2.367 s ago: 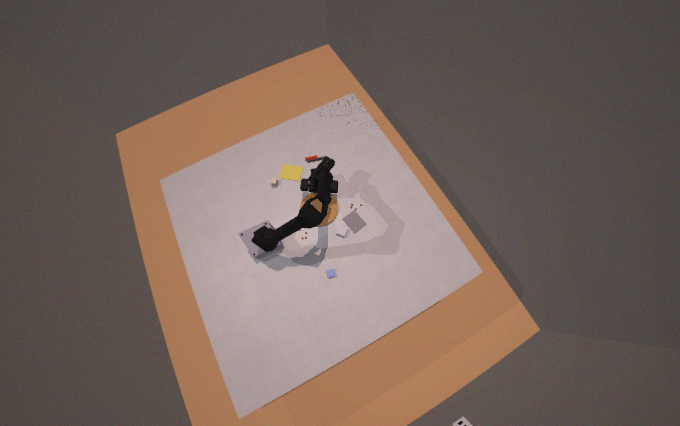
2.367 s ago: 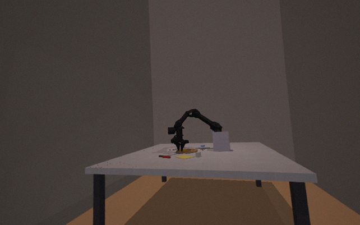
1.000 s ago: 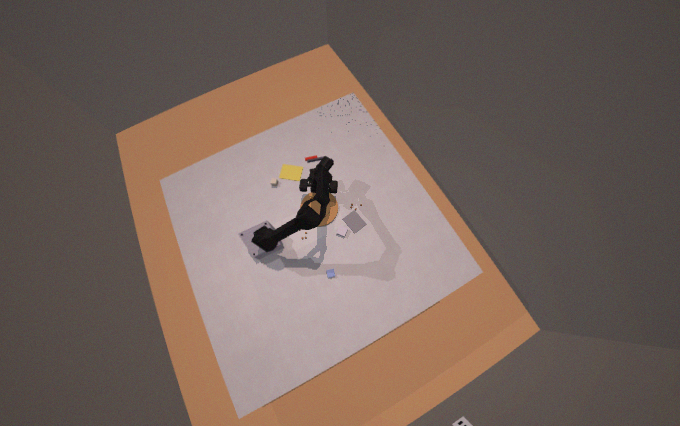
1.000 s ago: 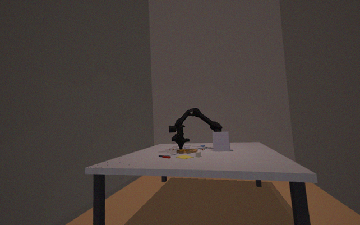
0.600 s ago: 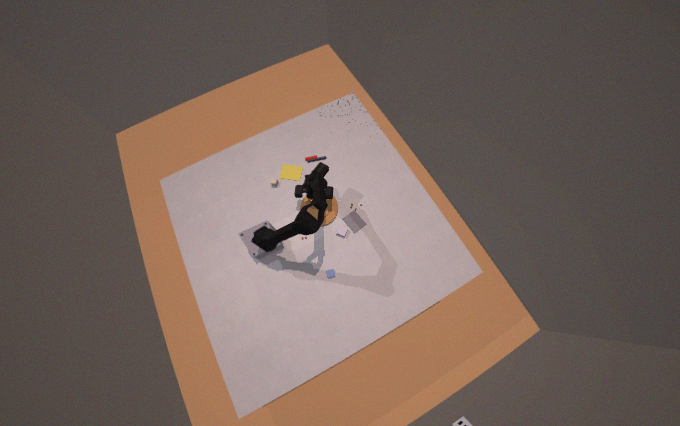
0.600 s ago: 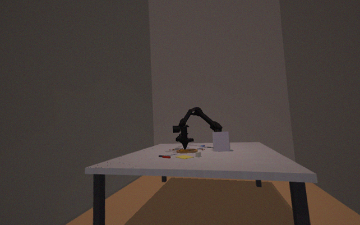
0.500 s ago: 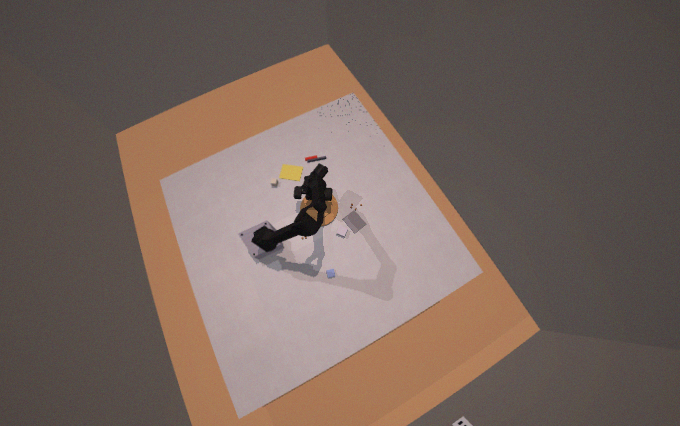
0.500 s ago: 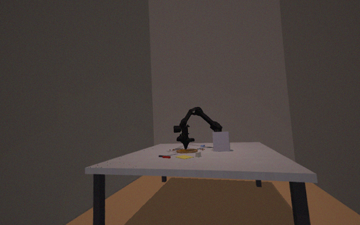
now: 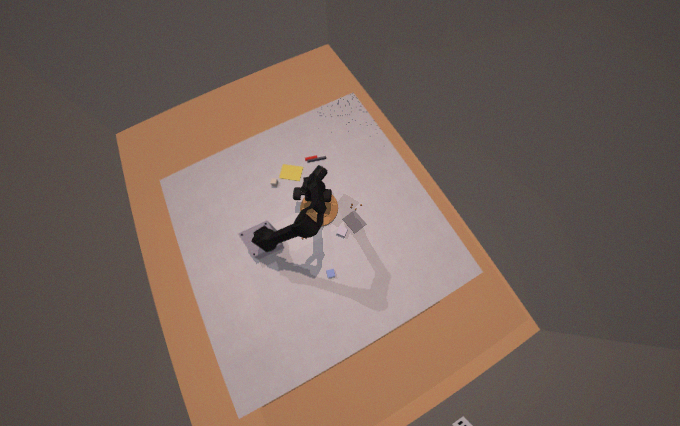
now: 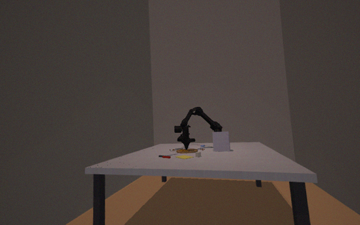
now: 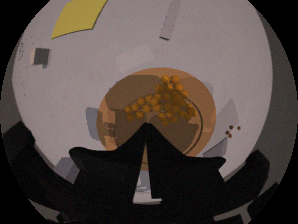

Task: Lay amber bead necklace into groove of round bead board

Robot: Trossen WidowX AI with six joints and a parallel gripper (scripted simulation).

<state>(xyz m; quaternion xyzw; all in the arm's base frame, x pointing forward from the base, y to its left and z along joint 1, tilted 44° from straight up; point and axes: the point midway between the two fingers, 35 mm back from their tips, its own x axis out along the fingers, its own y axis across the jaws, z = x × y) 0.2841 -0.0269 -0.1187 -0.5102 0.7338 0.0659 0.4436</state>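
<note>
Right now my gripper tip is 4 cm to the left of the round bead board and 2 cm above it. Round my gripper tip: thin grey bar: 10 cm ahead, 13 cm to the left, 2 cm below; yellow pad: 2 cm behind, 23 cm to the left, 2 cm below; grey square plate: 12 cm ahead, 20 cm to the right, 2 cm below.
</note>
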